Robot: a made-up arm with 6 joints. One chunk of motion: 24 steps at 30 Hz.
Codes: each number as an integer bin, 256 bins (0 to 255) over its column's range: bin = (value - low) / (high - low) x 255, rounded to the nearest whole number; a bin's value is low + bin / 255 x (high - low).
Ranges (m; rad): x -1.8..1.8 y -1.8..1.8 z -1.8..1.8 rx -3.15..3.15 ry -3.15..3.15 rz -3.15..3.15
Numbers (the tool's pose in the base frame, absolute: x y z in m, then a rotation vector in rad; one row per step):
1: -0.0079 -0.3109 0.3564 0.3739 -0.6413 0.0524
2: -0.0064 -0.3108 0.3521 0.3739 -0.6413 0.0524
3: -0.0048 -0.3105 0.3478 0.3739 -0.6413 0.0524
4: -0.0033 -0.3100 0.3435 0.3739 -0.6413 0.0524
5: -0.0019 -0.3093 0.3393 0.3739 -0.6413 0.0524
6: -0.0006 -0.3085 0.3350 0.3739 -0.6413 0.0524
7: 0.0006 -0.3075 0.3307 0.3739 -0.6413 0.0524
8: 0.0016 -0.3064 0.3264 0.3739 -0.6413 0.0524
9: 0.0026 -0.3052 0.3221 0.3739 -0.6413 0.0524
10: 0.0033 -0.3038 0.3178 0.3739 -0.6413 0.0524
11: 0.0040 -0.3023 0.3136 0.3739 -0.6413 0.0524
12: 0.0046 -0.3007 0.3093 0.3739 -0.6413 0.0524
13: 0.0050 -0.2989 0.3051 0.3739 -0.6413 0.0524
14: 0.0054 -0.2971 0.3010 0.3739 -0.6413 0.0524
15: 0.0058 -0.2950 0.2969 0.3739 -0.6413 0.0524
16: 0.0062 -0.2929 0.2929 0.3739 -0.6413 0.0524
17: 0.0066 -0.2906 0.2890 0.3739 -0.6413 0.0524
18: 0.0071 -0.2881 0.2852 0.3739 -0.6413 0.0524
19: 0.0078 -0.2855 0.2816 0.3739 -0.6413 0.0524
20: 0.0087 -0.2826 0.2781 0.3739 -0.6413 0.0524
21: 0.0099 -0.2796 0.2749 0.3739 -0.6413 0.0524
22: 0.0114 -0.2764 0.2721 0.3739 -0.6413 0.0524
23: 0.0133 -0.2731 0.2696 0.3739 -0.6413 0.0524
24: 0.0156 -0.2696 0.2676 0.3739 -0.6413 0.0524
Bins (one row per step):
1: 127 105 153 143 102 130
2: 127 105 152 143 102 130
3: 127 106 152 143 102 130
4: 127 106 152 143 102 130
5: 127 106 152 143 102 130
6: 127 106 151 143 102 130
7: 128 106 151 143 102 130
8: 128 106 151 143 102 130
9: 128 106 150 143 102 130
10: 128 106 150 143 102 130
11: 128 106 150 143 102 130
12: 128 106 149 143 102 130
13: 128 106 149 143 102 130
14: 128 106 149 143 102 130
15: 128 107 149 143 102 130
16: 128 107 148 143 102 130
17: 128 107 148 143 102 130
18: 128 107 148 143 102 130
19: 128 107 147 143 102 130
20: 128 107 147 143 102 130
21: 128 108 147 143 102 130
22: 128 108 147 143 102 130
23: 128 108 147 143 102 130
24: 129 108 146 143 102 130

